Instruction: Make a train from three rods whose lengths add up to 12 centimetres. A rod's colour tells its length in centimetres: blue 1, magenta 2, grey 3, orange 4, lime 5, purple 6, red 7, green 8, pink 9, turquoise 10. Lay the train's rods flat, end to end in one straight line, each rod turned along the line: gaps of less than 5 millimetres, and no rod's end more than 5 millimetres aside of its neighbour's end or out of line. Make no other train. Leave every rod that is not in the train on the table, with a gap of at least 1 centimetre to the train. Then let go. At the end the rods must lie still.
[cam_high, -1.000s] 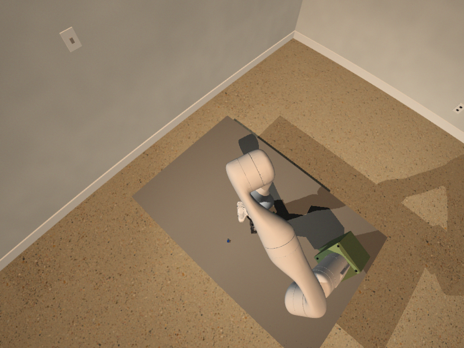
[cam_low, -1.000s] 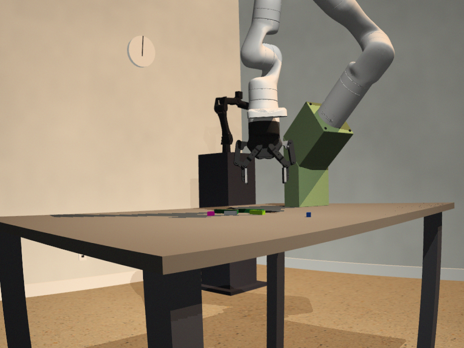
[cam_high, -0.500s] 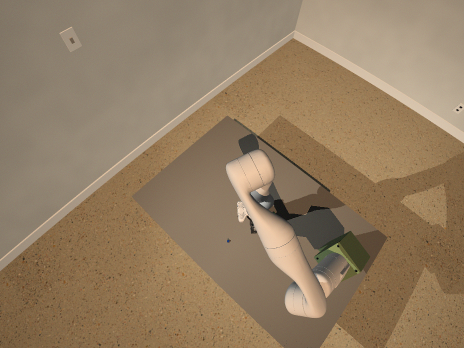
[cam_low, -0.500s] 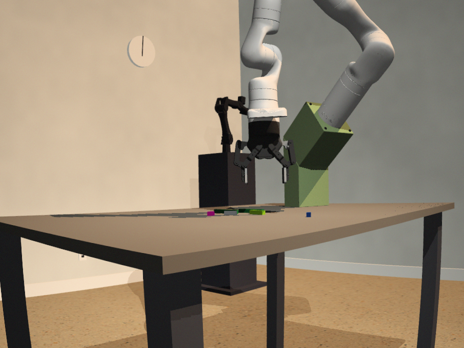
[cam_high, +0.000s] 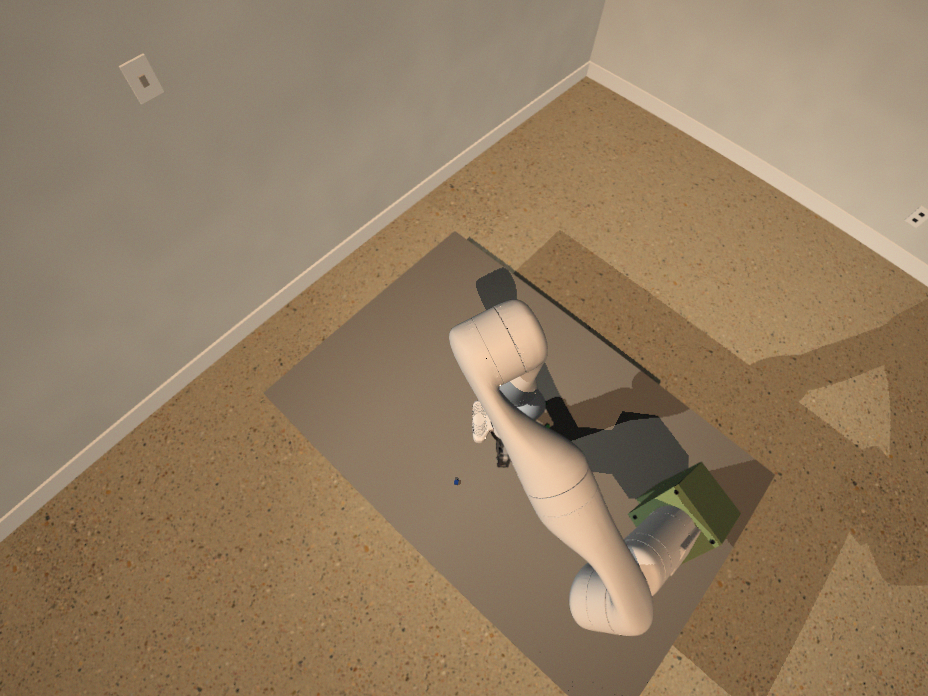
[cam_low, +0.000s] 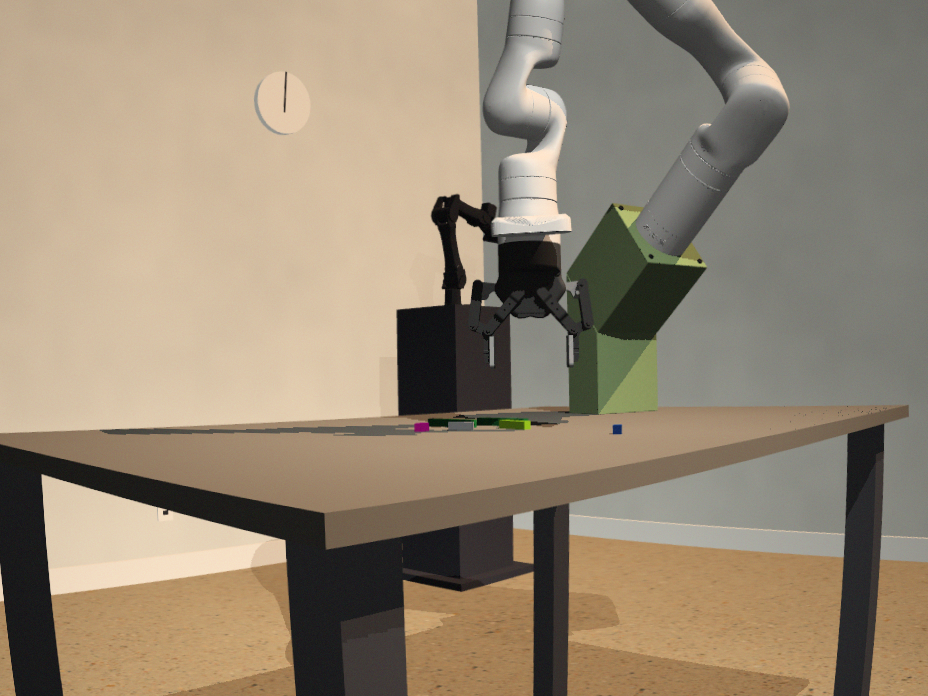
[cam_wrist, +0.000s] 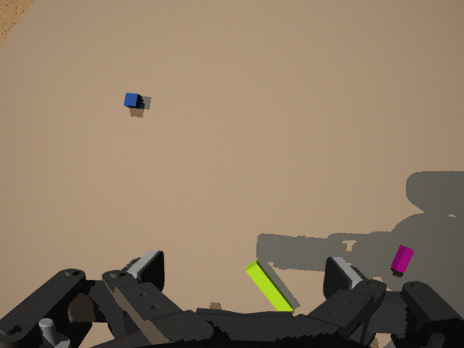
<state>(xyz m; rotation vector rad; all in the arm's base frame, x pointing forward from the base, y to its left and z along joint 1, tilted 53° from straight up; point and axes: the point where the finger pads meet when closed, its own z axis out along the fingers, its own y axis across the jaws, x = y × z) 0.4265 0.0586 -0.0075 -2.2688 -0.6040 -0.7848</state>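
The blue rod lies 2 cm ahead of my hand, 13 cm to the left of it and 7 cm below it. From my hand the other things lie so: magenta rod: 7 cm ahead, 11 cm to the right, 7 cm below; then lime rod: 2 cm behind, 4 cm to the right, 7 cm below; then grey rod: 3 cm ahead, 9 cm to the right, 7 cm below.
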